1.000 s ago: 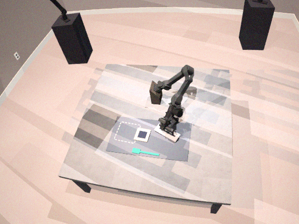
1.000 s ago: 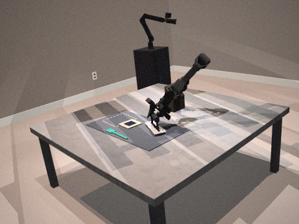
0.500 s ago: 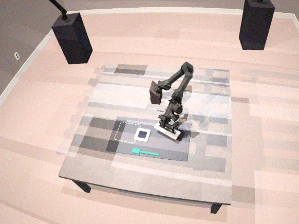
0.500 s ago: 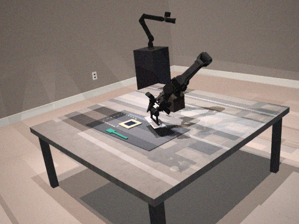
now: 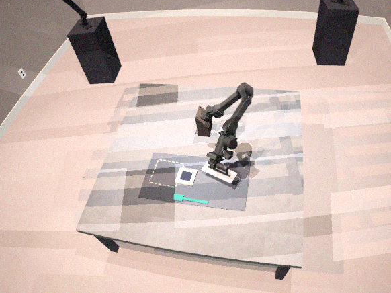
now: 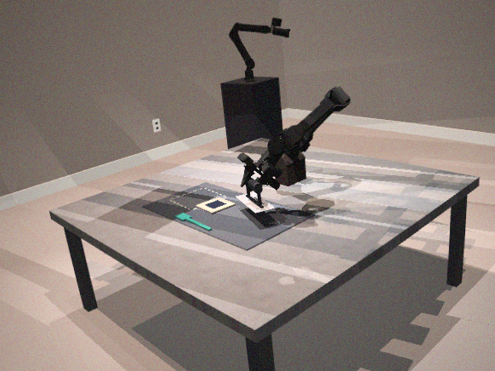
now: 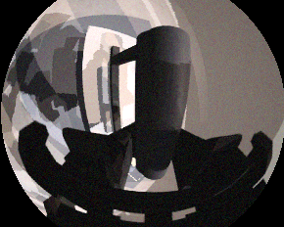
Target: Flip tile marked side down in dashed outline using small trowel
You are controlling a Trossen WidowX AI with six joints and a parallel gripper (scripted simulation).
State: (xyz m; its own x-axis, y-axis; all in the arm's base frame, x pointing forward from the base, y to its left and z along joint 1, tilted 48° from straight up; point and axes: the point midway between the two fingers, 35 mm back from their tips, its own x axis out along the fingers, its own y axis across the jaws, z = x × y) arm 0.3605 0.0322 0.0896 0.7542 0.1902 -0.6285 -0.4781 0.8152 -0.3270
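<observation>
The grey mat is 12 cm to the right of my gripper tip, 12 cm below it and 1 cm ahead of it. Round my gripper tip: teal trowel 15 cm to the right, 15 cm ahead, 10 cm below; then tile 17 cm to the right, 10 cm below, 1 cm behind.
</observation>
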